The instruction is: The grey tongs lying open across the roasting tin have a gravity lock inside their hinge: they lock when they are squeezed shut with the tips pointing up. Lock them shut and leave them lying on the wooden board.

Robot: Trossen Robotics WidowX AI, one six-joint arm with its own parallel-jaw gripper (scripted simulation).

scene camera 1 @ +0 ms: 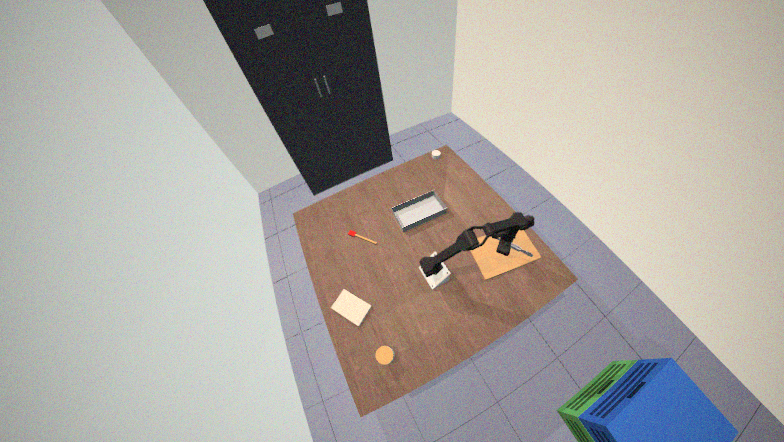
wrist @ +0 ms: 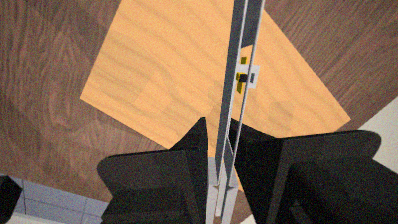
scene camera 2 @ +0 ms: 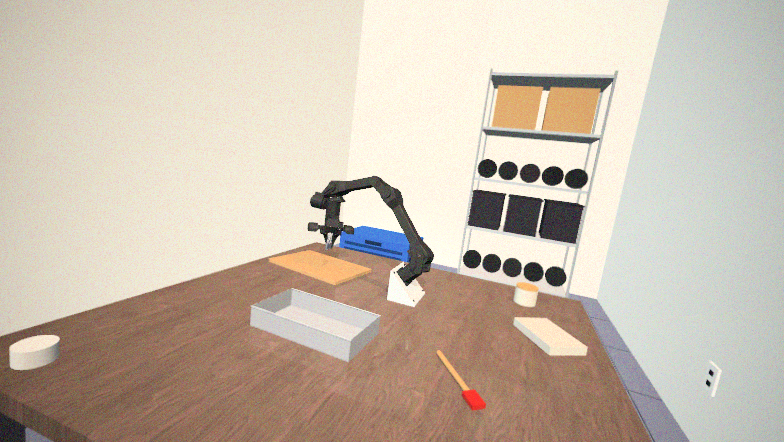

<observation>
pale block: scene camera 1; scene camera 2; not seen in the wrist view (out of frame)
same spot on wooden board: [scene camera 2: 326, 268] = [wrist: 208, 68]
same spot on pale block: [scene camera 2: 551, 339] = [scene camera 1: 346, 298]
</observation>
